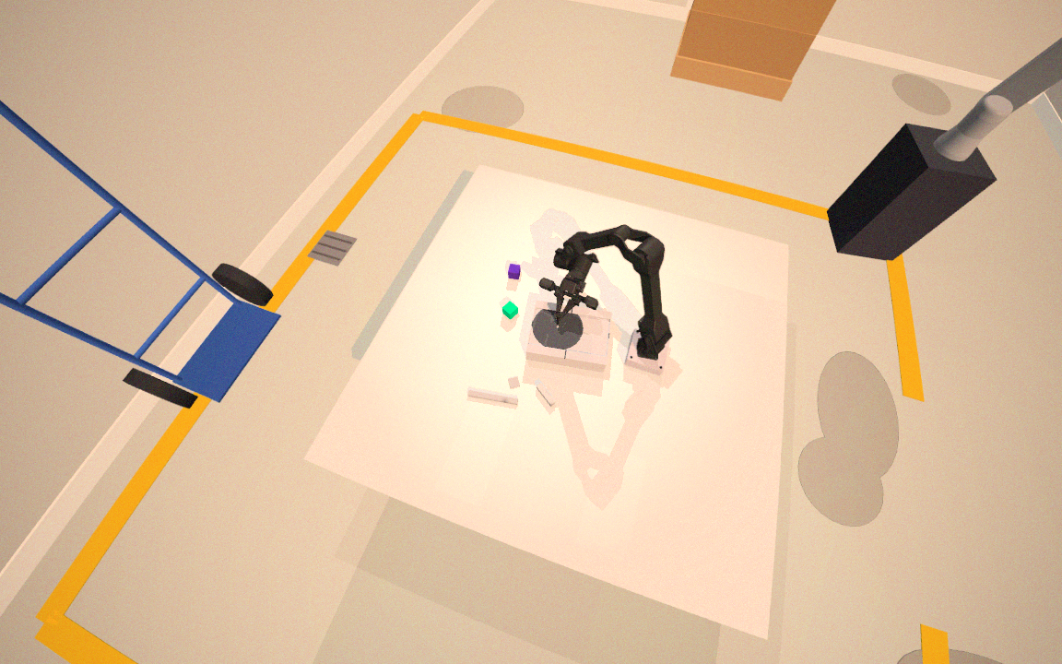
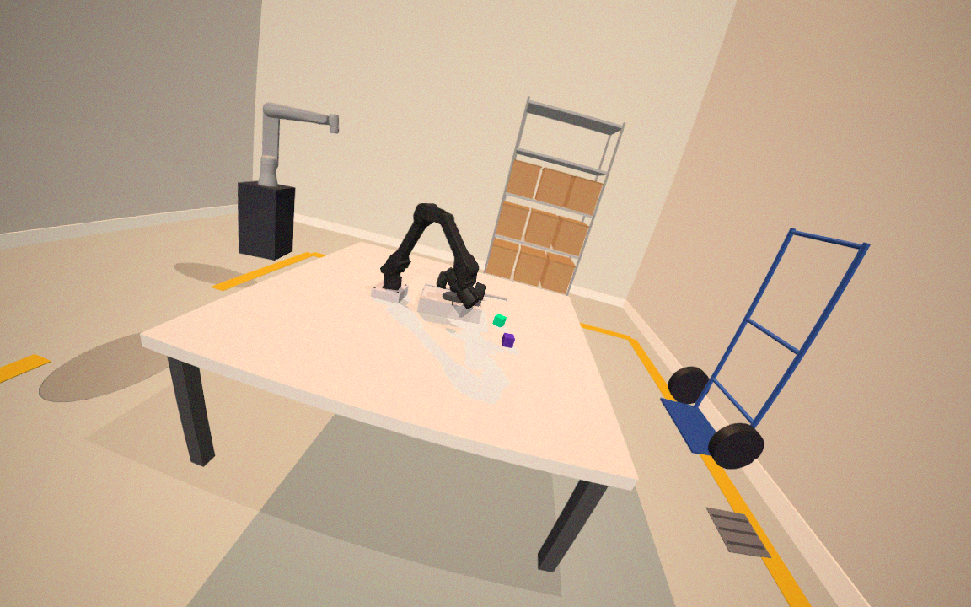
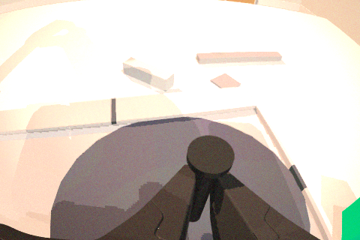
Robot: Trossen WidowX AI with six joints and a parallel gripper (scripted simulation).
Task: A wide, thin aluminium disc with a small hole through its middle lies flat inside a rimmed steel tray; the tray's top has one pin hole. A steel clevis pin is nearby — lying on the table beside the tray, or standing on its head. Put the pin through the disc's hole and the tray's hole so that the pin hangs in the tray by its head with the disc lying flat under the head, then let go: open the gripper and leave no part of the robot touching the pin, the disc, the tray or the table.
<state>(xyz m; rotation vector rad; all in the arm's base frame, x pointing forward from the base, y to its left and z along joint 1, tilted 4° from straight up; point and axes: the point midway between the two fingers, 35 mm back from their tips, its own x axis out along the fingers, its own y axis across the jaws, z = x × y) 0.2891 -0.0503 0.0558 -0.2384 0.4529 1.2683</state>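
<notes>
The aluminium disc lies 50 mm below my gripper tip. The rest, counted from my gripper tip: pale rimmed tray: 40 mm behind, 10 mm to the left, 60 mm below; green cube: 160 mm ahead, 50 mm to the right, 80 mm below; clevis pin: 10 mm below.
</notes>
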